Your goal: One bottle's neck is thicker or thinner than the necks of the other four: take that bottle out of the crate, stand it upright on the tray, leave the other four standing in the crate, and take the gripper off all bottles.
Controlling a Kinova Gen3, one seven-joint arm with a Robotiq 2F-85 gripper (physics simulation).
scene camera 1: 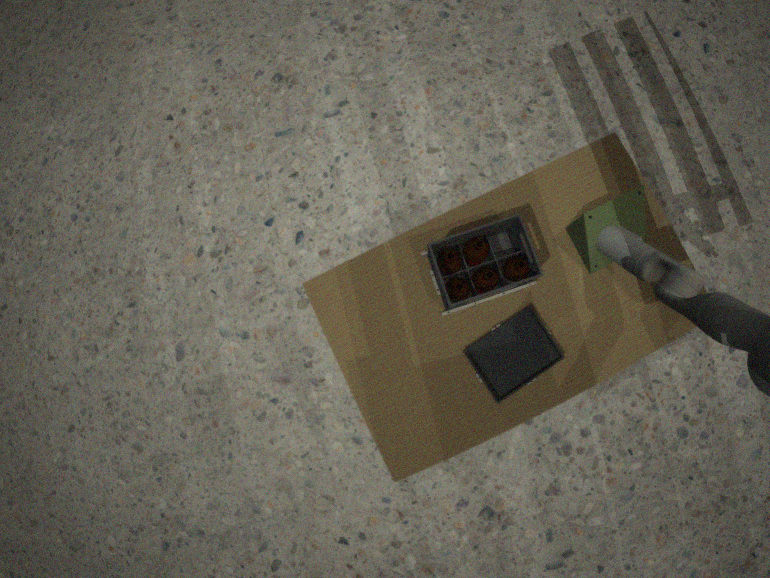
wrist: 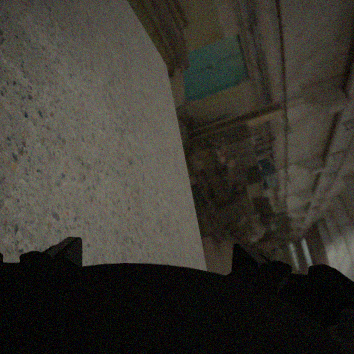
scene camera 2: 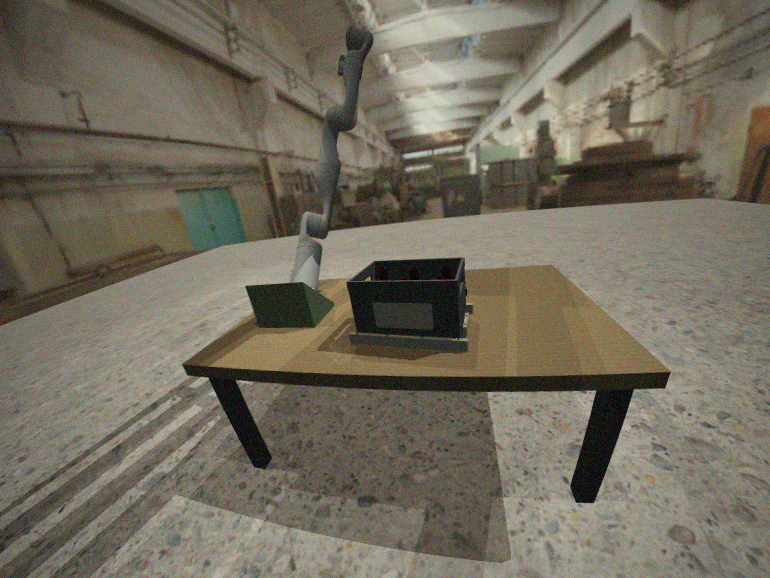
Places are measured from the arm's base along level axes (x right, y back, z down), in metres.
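Where they show: gripper, between the fingertips: [wrist: 156, 258]; arm's base, origin of its link: [scene camera 1: 608, 239] [scene camera 2: 303, 295].
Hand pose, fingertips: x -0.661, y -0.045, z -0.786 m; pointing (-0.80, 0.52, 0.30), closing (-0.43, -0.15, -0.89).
Things, the pixels of their top centre, and the offset from my fingertips. "spot": a spot on its surface instead. Level surfaces: height alone.
- dark crate, centre of its top: [scene camera 2: 408, 268] [scene camera 1: 485, 259] dx +0.738, dy -0.357, dz +0.685 m
- wooden table, height of its surface: dz +0.860 m
- corner cell, a spot on its surface: [scene camera 1: 501, 241] spot: dx +0.791, dy -0.251, dz +0.852 m
- flat dark tray, a spot on its surface: [scene camera 1: 514, 352] spot: dx +0.454, dy -0.353, dz +0.855 m
A dark crate [scene camera 1: 438, 282] [scene camera 2: 407, 298] stands on the wooden table [scene camera 1: 372, 373] [scene camera 2: 547, 335]. It holds several dark red bottles, such as one [scene camera 1: 477, 249] in the back row and one [scene camera 1: 488, 276] in the front row. One corner cell [scene camera 1: 501, 241] is empty. I cannot tell the necks apart at this size. A flat dark tray [scene camera 1: 514, 352] lies beside the crate; in scene camera 2 it is hidden behind the crate. My gripper [wrist: 156, 258] is open and empty, high above the table, facing the floor and a far wall.
The arm [scene camera 1: 703, 304] [scene camera 2: 329, 155] rises from a green base block [scene camera 1: 612, 215] [scene camera 2: 285, 304] at one end of the table. Grey painted stripes [scene camera 1: 628, 106] mark the floor beyond that end.
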